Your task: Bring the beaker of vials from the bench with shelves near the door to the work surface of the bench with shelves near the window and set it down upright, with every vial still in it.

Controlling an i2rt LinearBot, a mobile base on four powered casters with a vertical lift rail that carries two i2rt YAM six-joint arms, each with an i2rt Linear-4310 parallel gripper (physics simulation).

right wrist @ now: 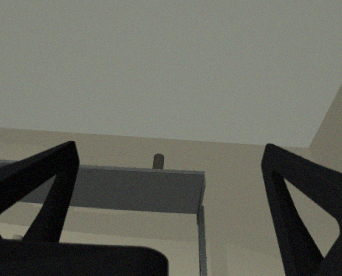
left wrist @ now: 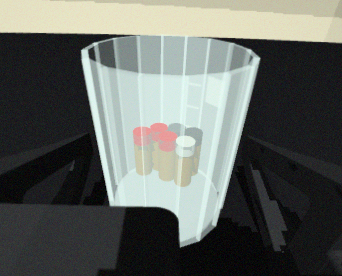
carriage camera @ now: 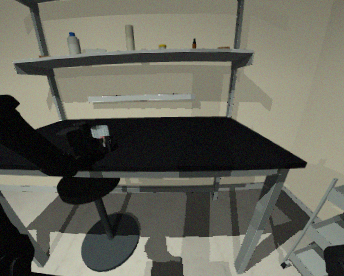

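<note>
The clear beaker [carriage camera: 100, 131] [left wrist: 165, 95] stands upright, as far as the views show, at the left of the black work surface [carriage camera: 190, 145]. Several vials [left wrist: 167, 162] with red, white and grey caps stand inside it on its bottom. My left gripper [carriage camera: 103, 143] [left wrist: 167, 143] is open, with one finger on either side of the beaker; its fingers stand apart from the glass. The gripper body hides the beaker's lower front in the left wrist view. My right gripper [right wrist: 170, 152] is open and empty, raised and facing the wall and ceiling.
A shelf [carriage camera: 145, 59] above the bench holds a blue-capped bottle [carriage camera: 73, 44], a tall cylinder [carriage camera: 130, 37] and small items. A round stool [carriage camera: 89, 190] stands at the bench's front left. A step ladder [carriage camera: 327, 225] stands at the right. The right wrist view shows a shelf [right wrist: 135, 190].
</note>
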